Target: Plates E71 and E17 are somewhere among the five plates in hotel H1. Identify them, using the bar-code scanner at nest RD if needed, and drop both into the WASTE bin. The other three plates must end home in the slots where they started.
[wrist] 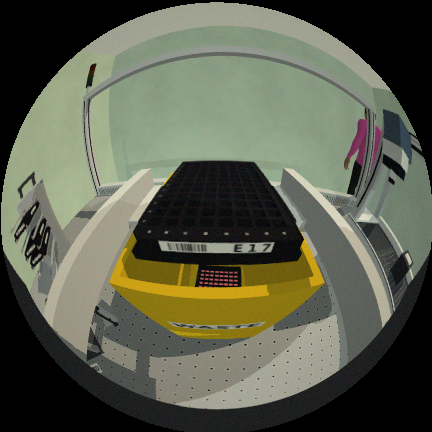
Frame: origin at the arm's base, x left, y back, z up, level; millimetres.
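Seen in the pictures: gripper, between the fingertips: (216,176).
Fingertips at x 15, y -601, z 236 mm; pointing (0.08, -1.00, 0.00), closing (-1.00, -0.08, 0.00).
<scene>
A point is followed by its place in that frame.
Black plate E17 (216,200) {z 232, x 13, y -573 mm}, with its bar-code label facing me, lies level between the two pale fingers. My gripper (216,176) {z 236, x 15, y -601 mm} is shut on it. The yellow WASTE bin (215,305) {z 202, x 9, y -523 mm} is directly below, and the plate hangs over its opening, close to the rim, hiding the far part of the bin. Inside the bin, a dark plate with pink wells (219,277) {z 31, x 13, y -640 mm} shows in part under E17; its label is not visible. Hotel H1 and the other plates cannot be made out in this view.
The perforated deck (240,370) {z 13, x -33, y -459 mm} spreads below the bin. A small dark device (94,345) {z 29, x 226, y -417 mm} stands at the lower left, partly behind the left finger. A rack with black handles (42,225) {z 175, x 450, y -565 mm} is at the far left. A person in pink (357,137) and a monitor (396,131) are at the right.
</scene>
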